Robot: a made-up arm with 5 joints.
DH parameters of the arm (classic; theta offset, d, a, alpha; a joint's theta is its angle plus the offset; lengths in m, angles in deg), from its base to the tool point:
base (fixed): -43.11 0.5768 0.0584 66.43
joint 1: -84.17 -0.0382 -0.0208 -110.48
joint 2: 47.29 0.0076 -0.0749 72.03
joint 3: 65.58 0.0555 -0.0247 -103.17
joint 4: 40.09 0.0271 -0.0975 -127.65
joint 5: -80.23 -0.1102 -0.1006 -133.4
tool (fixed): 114.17 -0.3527 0 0
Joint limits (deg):
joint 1: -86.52..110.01
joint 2: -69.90..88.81
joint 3: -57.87..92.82
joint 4: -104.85..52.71
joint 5: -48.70..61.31
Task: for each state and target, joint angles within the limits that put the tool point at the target. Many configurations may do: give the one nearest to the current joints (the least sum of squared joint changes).
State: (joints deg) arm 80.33 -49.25 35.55 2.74 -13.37
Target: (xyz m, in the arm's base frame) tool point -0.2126 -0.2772 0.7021
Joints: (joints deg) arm 79.58 -58.32 32.88 1.97 -15.70
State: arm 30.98 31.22 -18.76 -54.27 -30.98
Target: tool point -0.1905 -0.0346 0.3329
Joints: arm 28.75 41.58 2.89 -57.78 -39.10
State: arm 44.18 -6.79 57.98 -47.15 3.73
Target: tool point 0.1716 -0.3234 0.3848
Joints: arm 67.98 7.14 62.20 -3.41 -1.51
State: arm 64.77 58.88 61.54 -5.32 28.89
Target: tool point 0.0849 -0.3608 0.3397
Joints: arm 78.35 39.64 42.19 6.81 32.97
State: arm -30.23 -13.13 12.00 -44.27 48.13
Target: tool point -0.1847 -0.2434 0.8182
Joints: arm -36.05 52.21 -21.78 -35.30 61.31
